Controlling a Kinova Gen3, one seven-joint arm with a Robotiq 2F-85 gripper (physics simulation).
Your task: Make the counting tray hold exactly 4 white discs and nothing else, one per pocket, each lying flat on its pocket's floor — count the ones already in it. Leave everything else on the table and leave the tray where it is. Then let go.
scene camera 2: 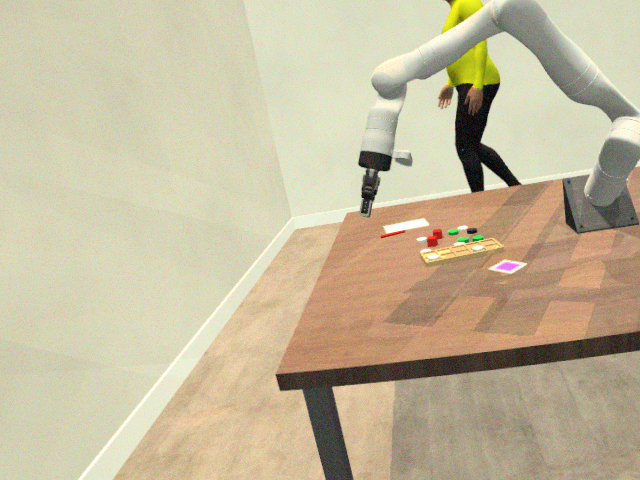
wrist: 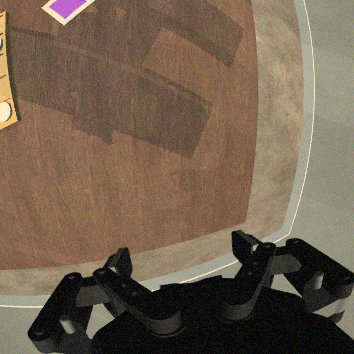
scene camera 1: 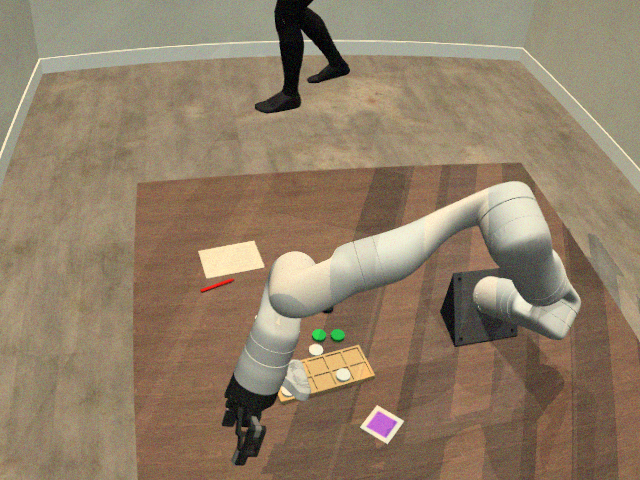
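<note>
The tan counting tray (scene camera 1: pixel 352 355) (scene camera 2: pixel 449 252) (wrist: pixel 8 81) lies on the table. One white disc (scene camera 1: pixel 342 374) (scene camera 2: pixel 477 248) lies in a pocket. Another white disc (scene camera 1: pixel 286 391) (scene camera 2: pixel 432 256) (wrist: pixel 4 111) lies in the end pocket, partly hidden by my wrist in scene camera 1. A loose white disc (scene camera 1: pixel 315 350) lies just behind the tray, and two more (scene camera 2: pixel 421 239) (scene camera 2: pixel 462 228) lie farther back. My gripper (scene camera 1: pixel 244 438) (scene camera 2: pixel 366 210) (wrist: pixel 181 250) is open and empty. It hangs high above the table, off the tray's end.
Green discs (scene camera 1: pixel 319 335) (scene camera 1: pixel 337 335), a black disc (scene camera 2: pixel 471 230) and two red blocks (scene camera 2: pixel 437 232) (scene camera 2: pixel 431 241) lie behind the tray. There is also a purple card (scene camera 1: pixel 382 424) (wrist: pixel 67 7), a cream sheet (scene camera 1: pixel 230 258) and a red stick (scene camera 1: pixel 216 285). A person (scene camera 1: pixel 294 48) (scene camera 2: pixel 472 95) walks beyond the table.
</note>
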